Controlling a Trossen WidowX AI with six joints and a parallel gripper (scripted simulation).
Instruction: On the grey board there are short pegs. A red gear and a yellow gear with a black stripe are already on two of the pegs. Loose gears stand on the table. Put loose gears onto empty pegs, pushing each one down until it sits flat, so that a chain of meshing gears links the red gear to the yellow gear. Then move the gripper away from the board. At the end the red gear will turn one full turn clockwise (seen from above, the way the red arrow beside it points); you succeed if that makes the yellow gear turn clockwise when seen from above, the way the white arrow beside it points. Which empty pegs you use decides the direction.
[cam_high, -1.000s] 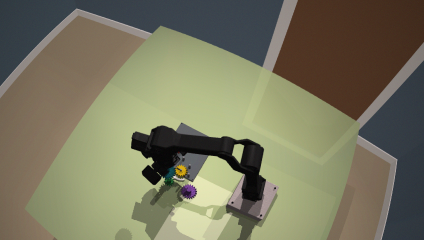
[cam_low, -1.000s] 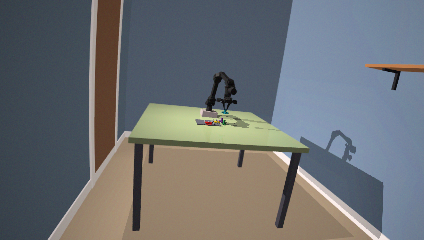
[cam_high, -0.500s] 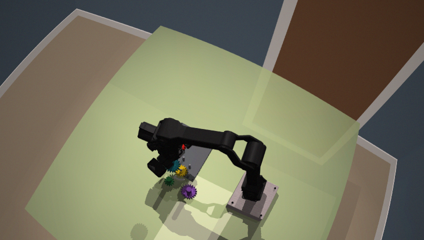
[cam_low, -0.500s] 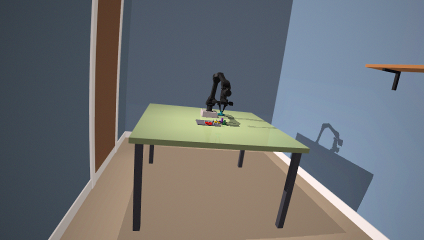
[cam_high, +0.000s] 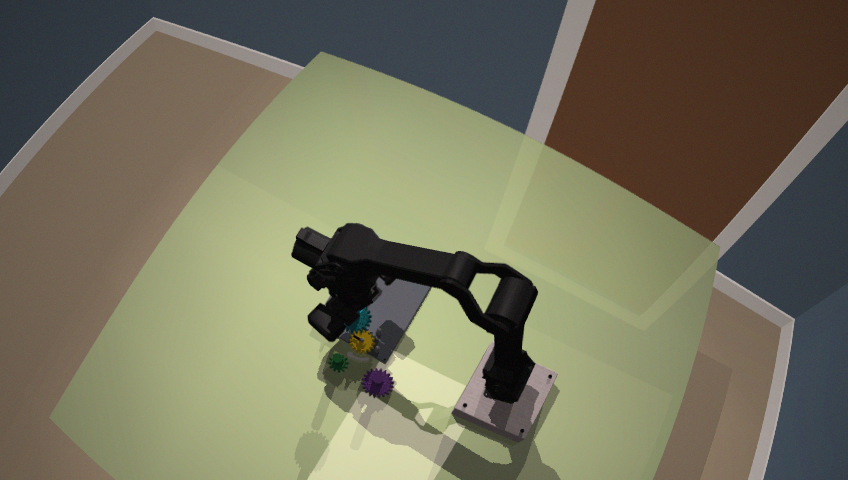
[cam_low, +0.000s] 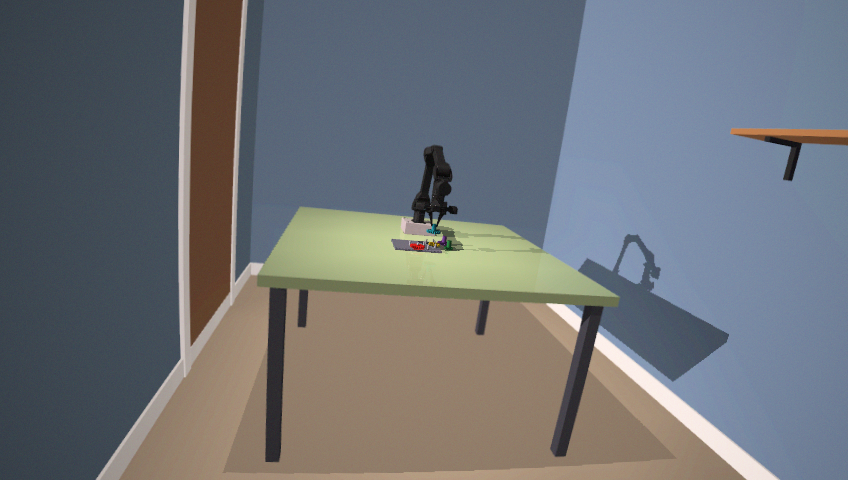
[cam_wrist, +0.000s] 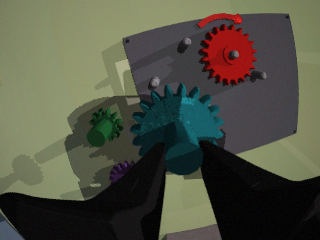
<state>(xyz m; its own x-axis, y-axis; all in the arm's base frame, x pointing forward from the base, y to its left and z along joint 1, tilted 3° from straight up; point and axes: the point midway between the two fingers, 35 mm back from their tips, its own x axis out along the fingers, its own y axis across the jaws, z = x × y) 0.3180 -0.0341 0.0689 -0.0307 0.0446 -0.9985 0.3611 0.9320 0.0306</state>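
Now: gripper tip 1 cm past the grey board, 7 cm to the left of it and 9 cm above it. The rest, counted from my gripper tip: white arrow (2 cm behind, 5 cm to the left, 9 cm below); then yellow gear (2 cm behind, 2 cm to the left, 8 cm below); then teal gear (1 cm below).
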